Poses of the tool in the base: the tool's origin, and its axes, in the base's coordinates. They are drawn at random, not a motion.
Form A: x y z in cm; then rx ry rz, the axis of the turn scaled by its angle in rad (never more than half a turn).
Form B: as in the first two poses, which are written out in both.
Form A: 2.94 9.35 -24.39 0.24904 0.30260 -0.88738
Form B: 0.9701 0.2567 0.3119 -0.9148 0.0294 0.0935 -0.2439
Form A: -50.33 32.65 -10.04 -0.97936 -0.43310 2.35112
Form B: 2.5835 -0.3791 -0.1676 0.9101 -0.5033 0.3265 -0.1004
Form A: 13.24 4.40 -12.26 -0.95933 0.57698 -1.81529
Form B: 2.1327 -0.4498 0.2705 -0.8512 0.1324 0.0440 -0.1226
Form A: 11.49 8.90 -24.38 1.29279 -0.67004 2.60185
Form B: 2.9816 0.4336 -0.2247 0.8726 0.1149 0.0890 -0.2438
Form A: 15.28 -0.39 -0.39 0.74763 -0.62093 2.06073
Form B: 2.2784 0.3281 -0.2725 0.9045 0.1528 -0.0039 -0.0039
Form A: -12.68 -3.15 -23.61 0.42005 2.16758 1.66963
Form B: 2.7681 0.1517 0.7831 0.6032 -0.1268 -0.0315 -0.2361
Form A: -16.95 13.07 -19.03 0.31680 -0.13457 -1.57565
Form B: 1.6128 0.1964 -0.0834 -0.9770 -0.1695 0.1307 -0.1903
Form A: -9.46 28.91 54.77 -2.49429 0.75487 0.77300
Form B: 2.7182 -0.9176 0.2777 0.2844 -0.0946 0.2891 0.5477
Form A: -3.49 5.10 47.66 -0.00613 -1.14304 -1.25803
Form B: 1.6998 -0.0036 -0.6725 -0.7401 -0.0349 0.0510 0.4766
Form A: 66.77 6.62 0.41 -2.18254 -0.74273 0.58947
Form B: 2.3796 -0.9172 -0.3121 0.2477 0.6677 0.0662 0.0041
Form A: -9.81 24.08 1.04 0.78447 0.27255 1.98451
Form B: 2.1513 0.3647 0.1267 0.9225 -0.0981 0.2408 0.0104
